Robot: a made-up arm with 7 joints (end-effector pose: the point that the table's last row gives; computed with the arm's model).
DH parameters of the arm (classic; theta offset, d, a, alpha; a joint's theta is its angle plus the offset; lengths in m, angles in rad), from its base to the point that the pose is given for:
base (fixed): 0 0.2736 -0.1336 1.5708
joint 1: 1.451 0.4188 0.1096 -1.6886
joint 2: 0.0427 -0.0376 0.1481 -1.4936
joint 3: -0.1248 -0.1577 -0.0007 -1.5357
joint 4: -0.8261 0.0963 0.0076 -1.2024
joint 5: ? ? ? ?
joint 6: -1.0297 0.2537 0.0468 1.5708
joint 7: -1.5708 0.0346 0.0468 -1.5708
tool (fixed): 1.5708 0.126 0 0
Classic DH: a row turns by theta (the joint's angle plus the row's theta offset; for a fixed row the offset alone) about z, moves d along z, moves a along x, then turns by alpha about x.
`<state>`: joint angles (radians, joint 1 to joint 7).
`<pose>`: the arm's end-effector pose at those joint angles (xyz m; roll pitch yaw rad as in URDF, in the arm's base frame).
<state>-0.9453 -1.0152 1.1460 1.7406 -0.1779 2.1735 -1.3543</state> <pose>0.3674 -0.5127 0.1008 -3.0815 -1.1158 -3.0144</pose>
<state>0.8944 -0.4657 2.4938 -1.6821 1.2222 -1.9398 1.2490</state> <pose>-0.5333 -1.0957 0.1128 -2.9490 -0.8535 -1.9250</pose>
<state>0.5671 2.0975 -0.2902 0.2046 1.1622 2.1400 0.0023</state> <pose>0.1597 -0.4623 0.0521 -2.1760 -1.2426 -0.3007</pose>
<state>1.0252 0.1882 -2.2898 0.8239 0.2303 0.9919 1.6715</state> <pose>-0.3795 0.1805 0.4028 0.9393 -0.4976 -2.8556</pose>
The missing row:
joint 5: -1.165 -0.3098 0.1847 2.3674
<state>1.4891 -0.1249 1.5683 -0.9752 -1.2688 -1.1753 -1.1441</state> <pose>-0.3921 -0.7913 -0.0150 -1.5221 0.7228 -0.5328</pose>
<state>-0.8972 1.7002 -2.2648 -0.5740 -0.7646 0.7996 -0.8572</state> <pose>0.2094 0.1933 0.0619 -0.5508 -1.0403 -0.0023</pose>
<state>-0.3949 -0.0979 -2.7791 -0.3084 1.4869 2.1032 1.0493</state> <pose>0.1822 -0.0389 0.7886 0.5741 -0.6722 -2.1211</pose>
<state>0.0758 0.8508 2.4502 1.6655 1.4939 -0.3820 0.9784</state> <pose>0.3909 -0.5471 0.1221 -2.5287 -0.4649 -1.0303</pose>
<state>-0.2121 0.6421 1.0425 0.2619 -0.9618 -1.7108 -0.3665</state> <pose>-0.3471 -0.2757 0.4231 1.0090 1.0406 1.9896</pose>
